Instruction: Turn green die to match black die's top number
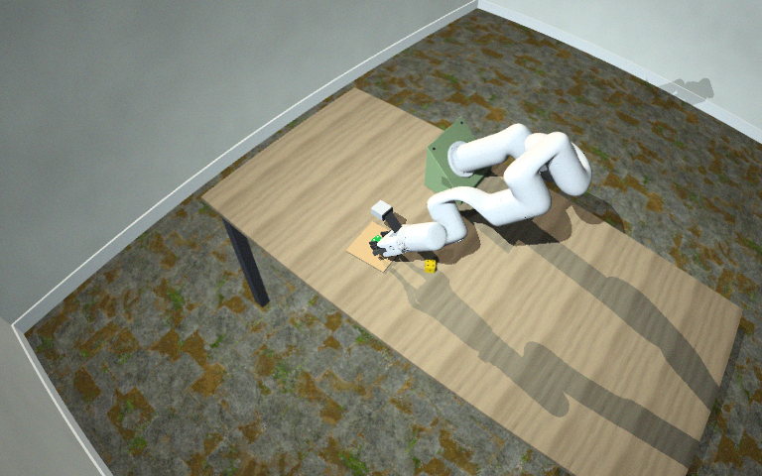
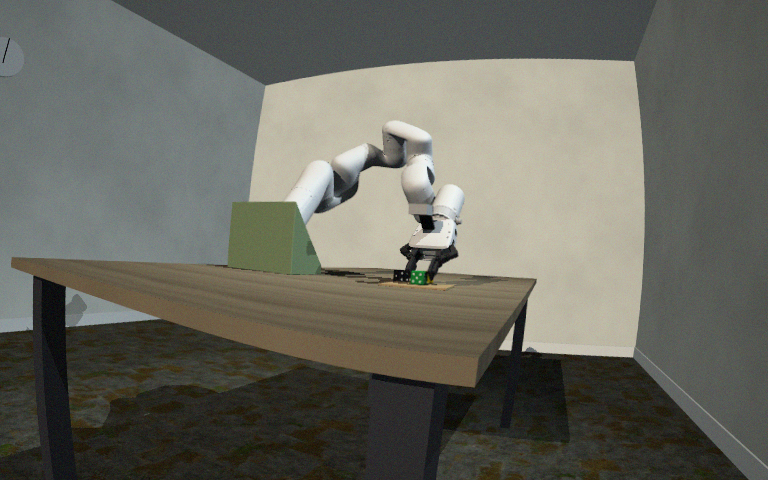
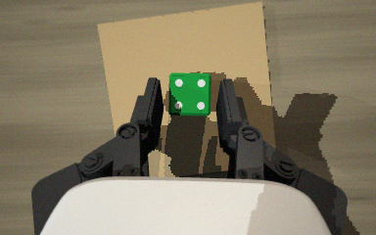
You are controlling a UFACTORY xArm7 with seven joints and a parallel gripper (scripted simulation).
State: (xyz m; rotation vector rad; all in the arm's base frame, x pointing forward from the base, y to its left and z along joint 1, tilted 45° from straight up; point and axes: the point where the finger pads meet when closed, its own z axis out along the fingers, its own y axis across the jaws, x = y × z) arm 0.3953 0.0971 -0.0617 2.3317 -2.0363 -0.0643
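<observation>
Right now the green die is 2 cm below my hand and 1 cm to the right of it. Round my hand: black die 9 cm behind, 8 cm to the left, 2 cm below; yellow die 16 cm to the left, 5 cm behind, 2 cm below; tan mat 4 cm below, 1 cm to the right.
</observation>
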